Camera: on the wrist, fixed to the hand. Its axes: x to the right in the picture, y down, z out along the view.
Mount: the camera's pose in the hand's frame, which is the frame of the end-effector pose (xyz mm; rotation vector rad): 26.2 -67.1 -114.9 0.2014 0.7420 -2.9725
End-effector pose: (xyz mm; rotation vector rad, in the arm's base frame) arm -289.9 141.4 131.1 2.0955 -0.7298 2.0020
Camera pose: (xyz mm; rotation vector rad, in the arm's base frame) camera -363.5 243.2 182.2 0.2356 1.6505 0.3045
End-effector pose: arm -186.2 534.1 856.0 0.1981 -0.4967 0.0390
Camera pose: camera -103.5 490.8 757.6 0.8822 0.9430 -2.6295
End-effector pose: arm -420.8 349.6 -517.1 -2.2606 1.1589 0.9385
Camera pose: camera -311.5 300.2 -453.8 -1.3382 -1.8690 -1.1225
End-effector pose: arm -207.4 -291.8 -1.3 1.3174 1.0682 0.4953
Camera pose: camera -309.6 -226.0 -61.4 -1.3217 2.2162 -1.4870
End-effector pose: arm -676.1 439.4 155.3 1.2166 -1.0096 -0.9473
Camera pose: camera -561.0 438.9 83.6 -1.5352 -1.6225 1.1764
